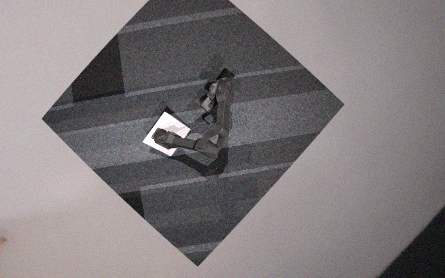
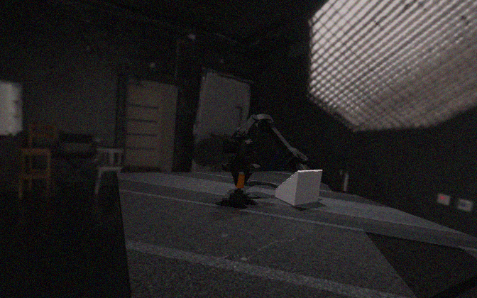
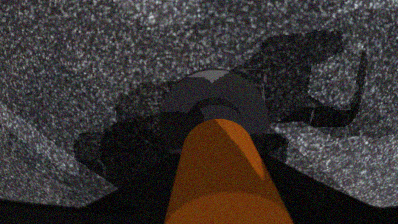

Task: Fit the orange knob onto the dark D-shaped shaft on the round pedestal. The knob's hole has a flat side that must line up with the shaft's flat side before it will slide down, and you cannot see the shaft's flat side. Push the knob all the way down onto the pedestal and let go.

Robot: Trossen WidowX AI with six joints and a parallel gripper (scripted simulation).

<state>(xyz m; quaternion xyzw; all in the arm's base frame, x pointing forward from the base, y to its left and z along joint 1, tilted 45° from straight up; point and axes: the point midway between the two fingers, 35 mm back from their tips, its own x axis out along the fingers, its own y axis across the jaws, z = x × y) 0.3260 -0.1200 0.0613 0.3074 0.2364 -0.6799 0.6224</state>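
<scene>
The orange knob lies 2 cm above my gripper tip. Round my gripper tip: dark pedestal base: 4 cm below.
</scene>
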